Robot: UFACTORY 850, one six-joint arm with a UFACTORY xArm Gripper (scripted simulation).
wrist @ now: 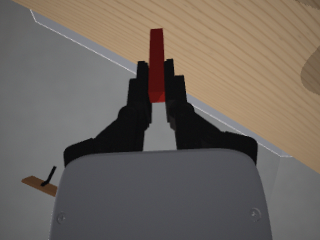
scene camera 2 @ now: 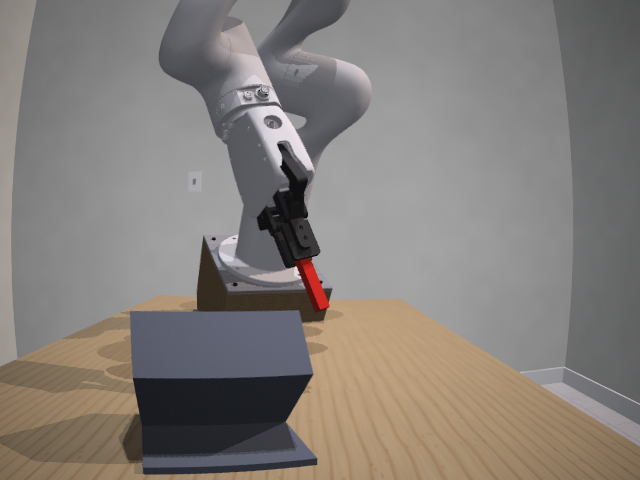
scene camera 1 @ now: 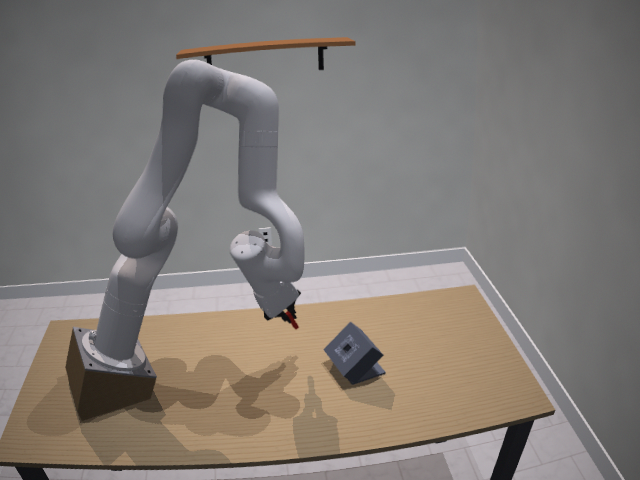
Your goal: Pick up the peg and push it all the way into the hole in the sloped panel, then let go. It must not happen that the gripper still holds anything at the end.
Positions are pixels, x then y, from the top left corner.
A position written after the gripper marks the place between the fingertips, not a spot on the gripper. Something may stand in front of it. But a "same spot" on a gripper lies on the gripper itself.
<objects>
gripper: wrist; scene camera 2 303, 261; scene camera 1
same spot on gripper: (wrist: 192, 129) = (scene camera 1: 280, 314)
</objects>
